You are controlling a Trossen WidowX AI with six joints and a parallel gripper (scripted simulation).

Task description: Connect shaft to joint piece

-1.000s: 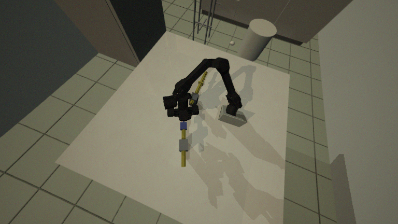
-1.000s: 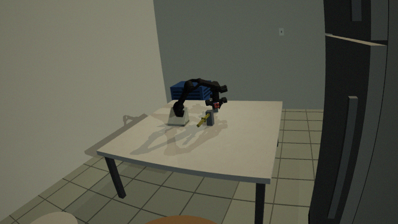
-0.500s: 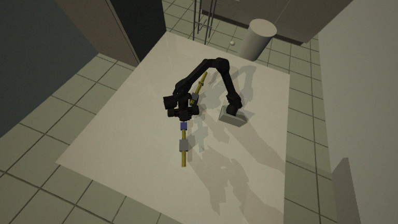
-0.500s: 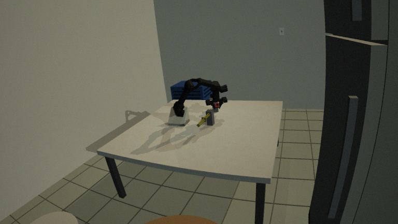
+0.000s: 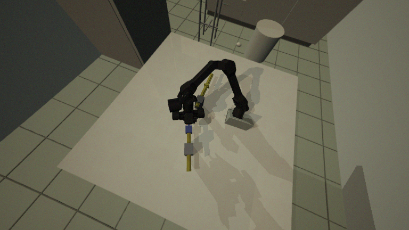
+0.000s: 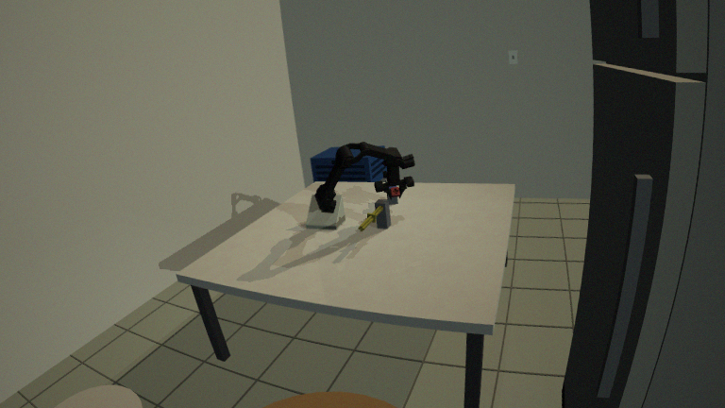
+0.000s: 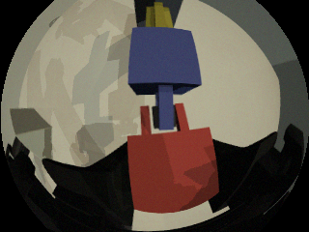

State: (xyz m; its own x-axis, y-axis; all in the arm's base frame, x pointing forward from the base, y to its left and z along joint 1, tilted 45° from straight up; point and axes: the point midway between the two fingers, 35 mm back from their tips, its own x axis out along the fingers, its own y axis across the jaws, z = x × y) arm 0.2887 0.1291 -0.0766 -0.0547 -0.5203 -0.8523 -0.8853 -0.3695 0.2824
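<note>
My gripper tip is now 1 cm to the left of the red square joint piece and 4 cm below it.
</note>
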